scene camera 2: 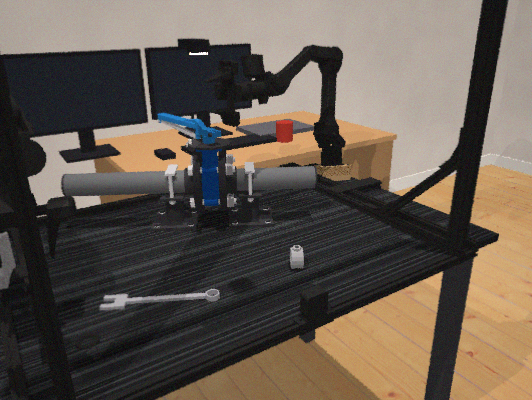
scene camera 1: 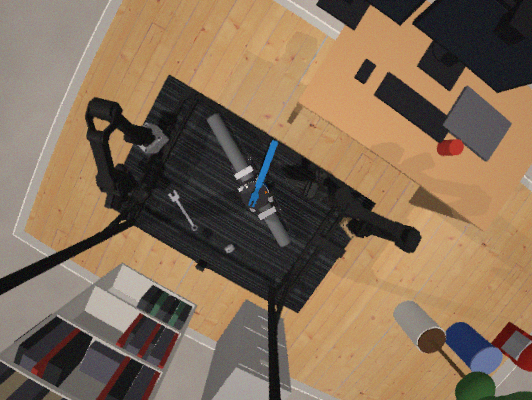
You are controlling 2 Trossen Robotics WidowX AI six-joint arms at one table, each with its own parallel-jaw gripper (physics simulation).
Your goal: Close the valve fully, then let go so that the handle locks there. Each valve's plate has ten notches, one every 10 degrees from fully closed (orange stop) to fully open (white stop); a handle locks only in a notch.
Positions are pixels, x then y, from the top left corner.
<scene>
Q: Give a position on a light grey wrench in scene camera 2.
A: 120, 301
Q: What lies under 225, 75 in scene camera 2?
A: My right gripper.
</scene>
